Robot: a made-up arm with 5 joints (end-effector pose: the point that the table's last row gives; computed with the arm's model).
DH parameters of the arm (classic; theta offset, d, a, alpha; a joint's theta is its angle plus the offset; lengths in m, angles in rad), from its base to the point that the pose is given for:
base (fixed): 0 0.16 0 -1.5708
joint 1: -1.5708 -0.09 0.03 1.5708
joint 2: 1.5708 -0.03 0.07 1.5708
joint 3: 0 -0.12 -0.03 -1.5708
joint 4: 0 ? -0.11 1.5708
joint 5: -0.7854 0 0.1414 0
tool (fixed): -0.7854 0.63 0 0
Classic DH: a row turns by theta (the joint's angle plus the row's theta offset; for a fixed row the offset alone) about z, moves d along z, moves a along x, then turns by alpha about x.
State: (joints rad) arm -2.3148 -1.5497 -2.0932 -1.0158 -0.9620
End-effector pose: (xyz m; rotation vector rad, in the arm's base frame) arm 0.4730 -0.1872 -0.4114 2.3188 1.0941 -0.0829
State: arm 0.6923 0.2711 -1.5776 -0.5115 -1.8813
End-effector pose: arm -0.1356 -0.2862 0.8056 0.2106 0.3760 2.9506
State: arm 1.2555 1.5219 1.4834 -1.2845 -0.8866
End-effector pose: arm -0.1741 -0.1292 -0.6703 -1.1469 2.3869 0.1157
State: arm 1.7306 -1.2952 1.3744 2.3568 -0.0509
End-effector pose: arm 0.4524 0.5938 0.3998 -0.7818 0.2065 0.3536
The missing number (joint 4, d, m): -0.3
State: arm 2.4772 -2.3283 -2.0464 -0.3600 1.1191
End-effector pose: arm 0.0222 -0.4027 0.6028 0.1583 -1.2282 2.4408
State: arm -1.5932 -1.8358 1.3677 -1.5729 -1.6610
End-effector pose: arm -0.4442 0.1544 0.9050 0.1106 0.1748 1.7398
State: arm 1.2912 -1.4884 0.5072 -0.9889 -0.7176
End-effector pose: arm -0.0030 -0.2525 -0.5822 2.2232 1.2656 -1.2537
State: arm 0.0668 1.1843 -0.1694 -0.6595 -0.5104
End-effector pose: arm 0.4187 0.0425 0.7239 -0.4985 -0.2048 -0.5841
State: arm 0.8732 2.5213 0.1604 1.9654 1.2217
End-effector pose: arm 0.0873 -0.8359 -0.0019 1.5413 -0.4187 0.0018
